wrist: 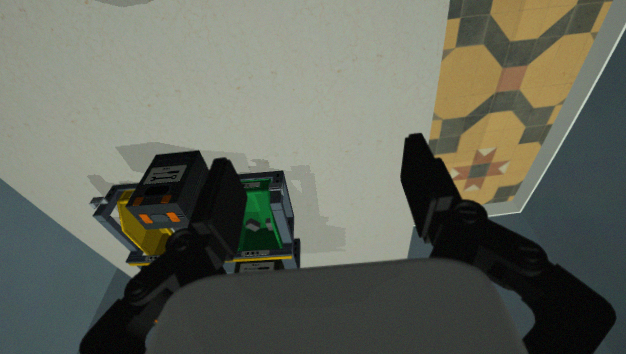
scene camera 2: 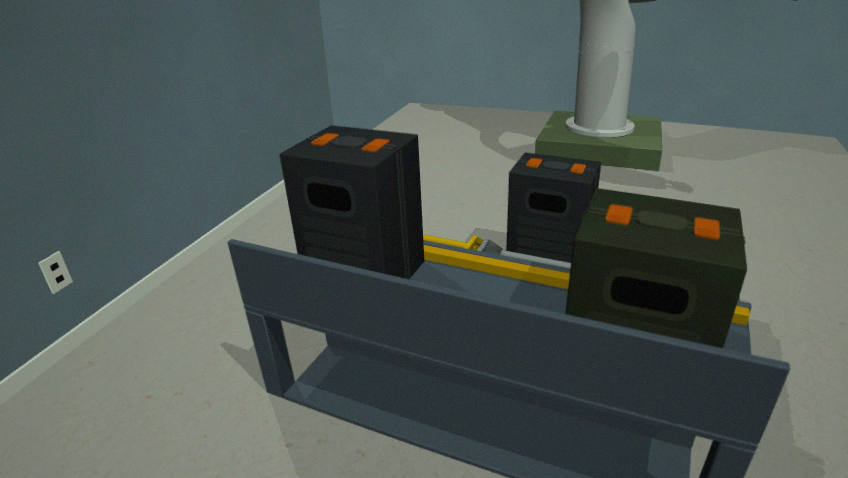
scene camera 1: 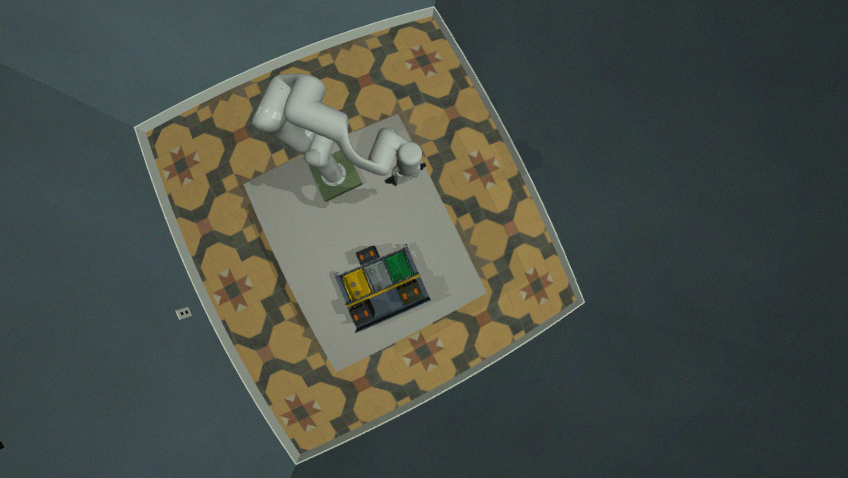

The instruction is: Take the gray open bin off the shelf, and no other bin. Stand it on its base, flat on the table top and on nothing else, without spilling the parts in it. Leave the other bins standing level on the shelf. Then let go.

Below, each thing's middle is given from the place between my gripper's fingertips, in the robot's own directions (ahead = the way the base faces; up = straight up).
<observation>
Now: the green bin (wrist: 258, 207) 38 cm ahead of my hand, 25 cm below it and 13 cm to the right of it. The rest, counted from my hand: yellow bin (wrist: 152, 241) (39 cm ahead, 35 cm to the right, 25 cm below); yellow rail (scene camera 2: 539, 275) (44 cm ahead, 24 cm to the right, 19 cm below); dark green case (scene camera 2: 676, 268) (48 cm ahead, 14 cm below, 12 cm to the right).
</observation>
